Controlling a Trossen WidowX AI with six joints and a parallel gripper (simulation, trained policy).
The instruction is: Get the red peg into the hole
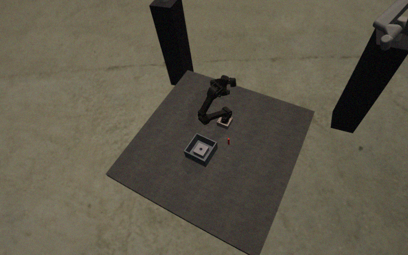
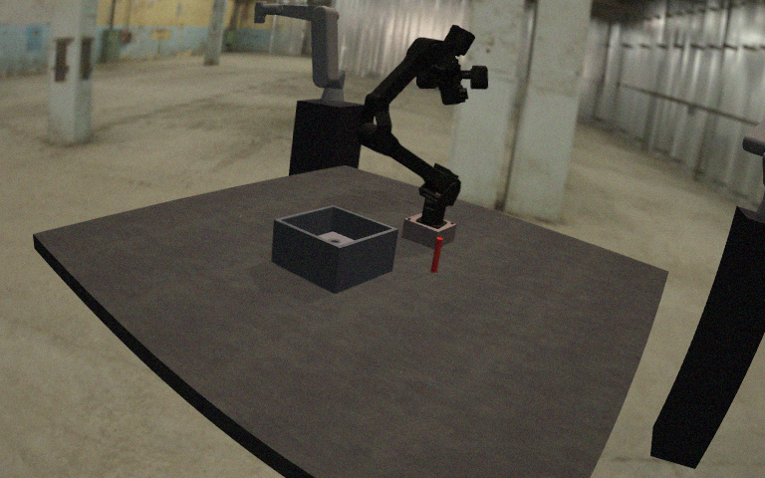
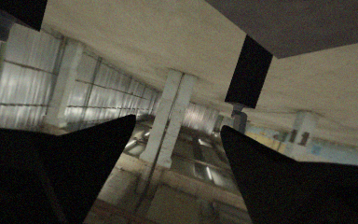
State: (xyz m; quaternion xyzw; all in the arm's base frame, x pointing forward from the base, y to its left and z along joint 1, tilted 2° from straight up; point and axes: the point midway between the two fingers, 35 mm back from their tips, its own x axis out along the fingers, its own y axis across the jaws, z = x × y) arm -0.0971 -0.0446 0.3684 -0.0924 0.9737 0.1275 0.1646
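My gripper tip is 37 cm above the red peg, 31 cm short of it and 13 cm to the right of it. From my gripper tip the other things lie so: pale plate 45 cm ahead, 36 cm below, 5 cm to the right; then grey box 45 cm ahead, 38 cm below, 5 cm to the right.
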